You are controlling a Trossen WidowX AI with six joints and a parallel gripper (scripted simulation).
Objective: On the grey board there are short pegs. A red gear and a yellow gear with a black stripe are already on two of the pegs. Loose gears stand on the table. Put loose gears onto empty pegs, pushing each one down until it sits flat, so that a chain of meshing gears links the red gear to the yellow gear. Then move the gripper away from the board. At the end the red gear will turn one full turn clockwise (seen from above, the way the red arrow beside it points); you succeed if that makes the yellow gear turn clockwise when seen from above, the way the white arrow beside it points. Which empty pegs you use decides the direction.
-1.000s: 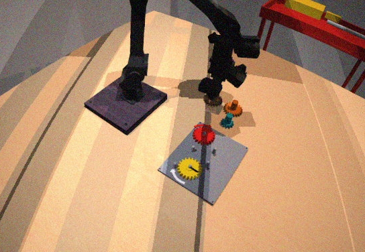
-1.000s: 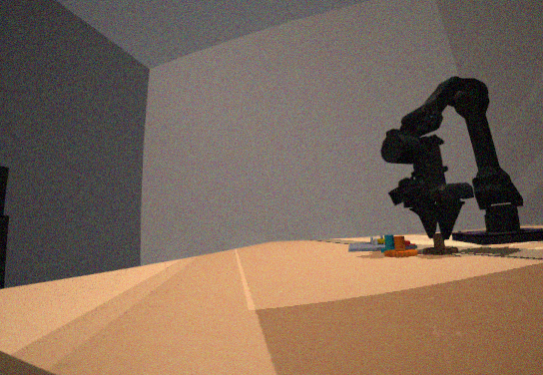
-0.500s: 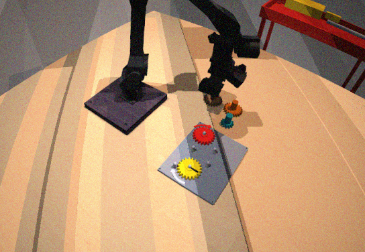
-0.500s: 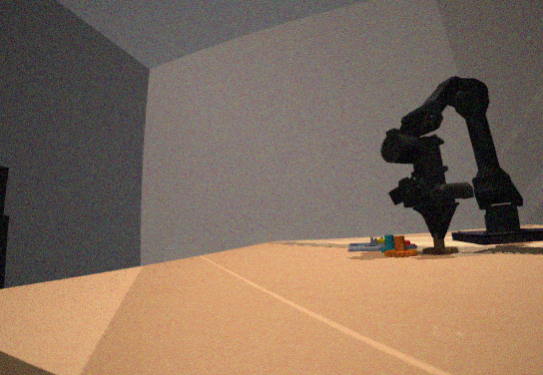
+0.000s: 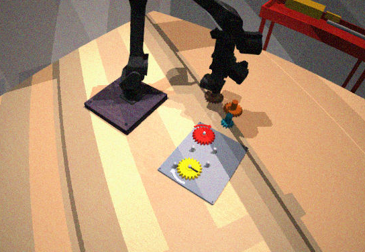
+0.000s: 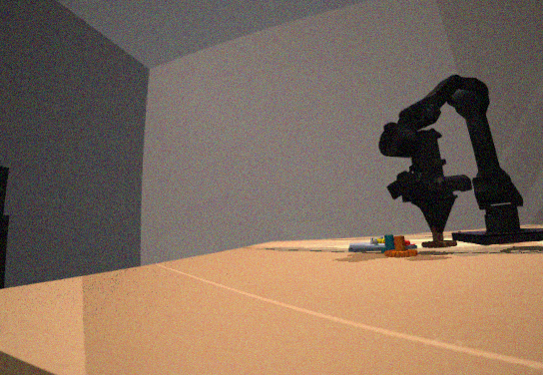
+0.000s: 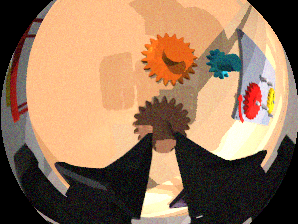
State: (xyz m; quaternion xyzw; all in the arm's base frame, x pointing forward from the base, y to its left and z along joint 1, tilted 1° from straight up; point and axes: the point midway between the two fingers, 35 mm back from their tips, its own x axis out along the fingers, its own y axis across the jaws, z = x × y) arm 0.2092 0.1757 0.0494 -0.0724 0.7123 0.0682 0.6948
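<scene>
Now: gripper tip 90 mm short of the yellow gear, 280 mm to the left of it and 30 mm above it. Round my gripper tip: orange gear (80 mm ahead, 30 mm below); brown gear (10 mm below); small teal gear (90 mm ahead, 60 mm to the right, 30 mm below).
</scene>
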